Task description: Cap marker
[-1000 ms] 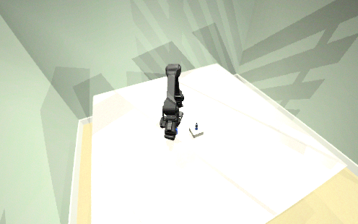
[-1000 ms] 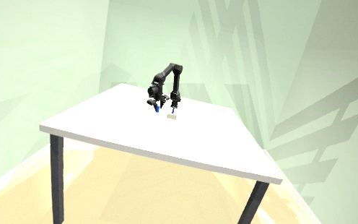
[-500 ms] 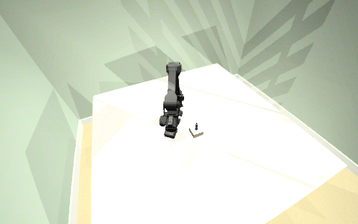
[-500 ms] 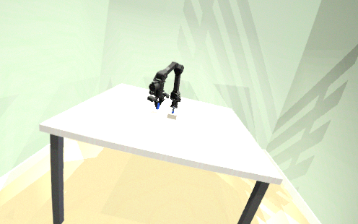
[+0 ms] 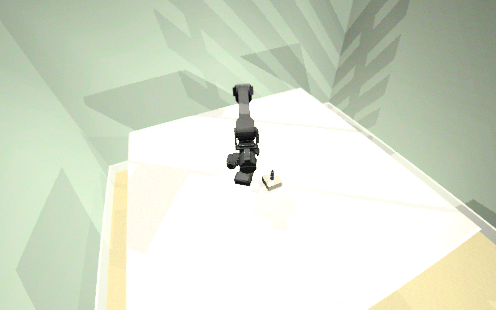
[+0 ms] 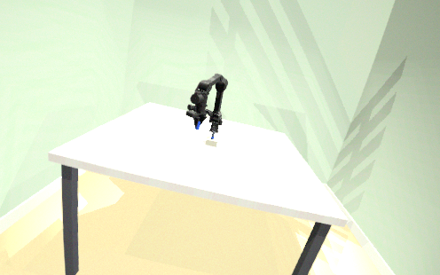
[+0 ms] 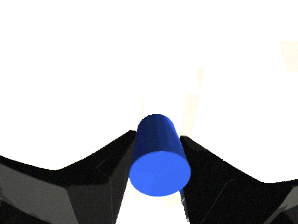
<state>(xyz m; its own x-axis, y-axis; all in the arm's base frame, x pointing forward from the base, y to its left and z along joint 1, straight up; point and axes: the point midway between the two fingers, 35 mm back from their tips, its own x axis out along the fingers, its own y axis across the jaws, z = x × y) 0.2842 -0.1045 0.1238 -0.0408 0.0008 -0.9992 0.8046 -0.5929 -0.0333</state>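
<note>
The pale holder block lies 10 mm ahead of my gripper tip, 110 mm to the left of it and 70 mm below it. Also, from my gripper tip: blue cap 10 mm above.
</note>
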